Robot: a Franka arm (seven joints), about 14 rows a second.
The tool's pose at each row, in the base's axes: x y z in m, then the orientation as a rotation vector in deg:
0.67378 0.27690 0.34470 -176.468 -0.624 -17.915
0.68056 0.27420 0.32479 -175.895 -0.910 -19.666
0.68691 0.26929 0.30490 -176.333 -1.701 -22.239
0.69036 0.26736 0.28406 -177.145 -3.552 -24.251
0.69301 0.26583 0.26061 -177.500 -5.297 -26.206
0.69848 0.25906 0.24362 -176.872 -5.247 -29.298
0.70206 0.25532 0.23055 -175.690 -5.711 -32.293
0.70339 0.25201 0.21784 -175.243 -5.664 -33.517
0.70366 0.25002 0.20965 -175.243 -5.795 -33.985
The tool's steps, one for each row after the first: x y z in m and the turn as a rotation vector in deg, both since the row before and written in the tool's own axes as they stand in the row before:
0.00263 0.00367 0.02072 0.398 1.162 -0.173
0.00178 0.00602 0.02051 -0.687 1.599 -0.630
-0.00187 0.00278 0.02095 -0.946 1.180 -1.332
-0.00381 0.00199 0.02325 -0.535 1.181 -1.202
-0.00007 0.00708 0.01773 0.080 2.016 0.032
-0.00104 0.00397 0.01345 0.620 2.034 -0.223
-0.00348 0.00352 0.01224 0.183 0.831 0.050
-0.00289 0.00212 0.00763 -0.084 0.291 -0.104

